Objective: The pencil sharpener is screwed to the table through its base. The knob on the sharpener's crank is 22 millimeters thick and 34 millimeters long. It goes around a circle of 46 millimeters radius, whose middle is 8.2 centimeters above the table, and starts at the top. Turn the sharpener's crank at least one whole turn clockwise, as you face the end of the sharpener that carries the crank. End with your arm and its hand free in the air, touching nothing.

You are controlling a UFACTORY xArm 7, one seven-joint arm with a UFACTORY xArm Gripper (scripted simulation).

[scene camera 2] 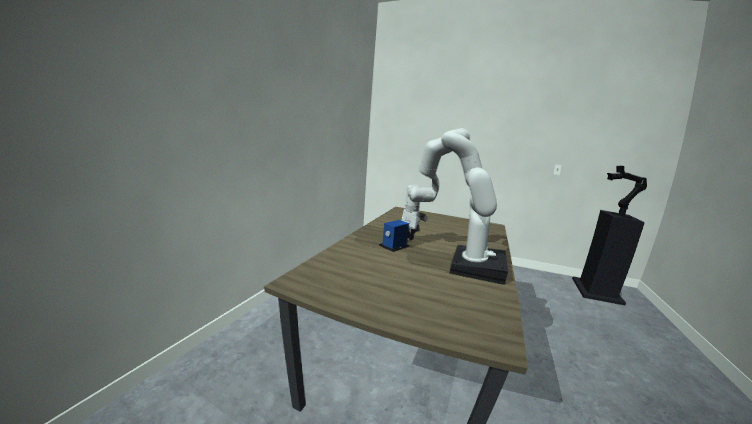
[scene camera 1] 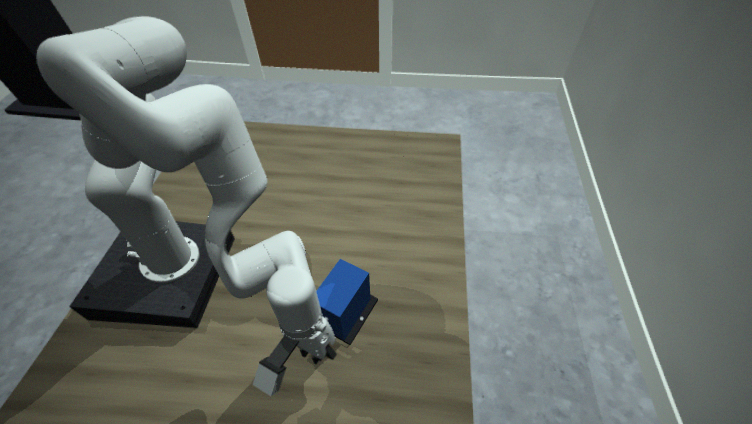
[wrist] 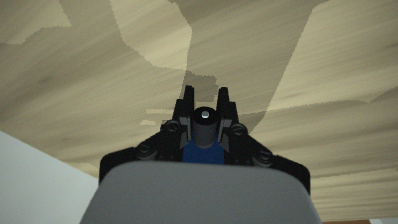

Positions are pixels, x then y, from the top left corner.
Scene:
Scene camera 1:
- gripper: 313, 354
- blue pencil sharpener: 344, 296
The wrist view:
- gripper: 205, 98
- blue pencil sharpener: 218, 150

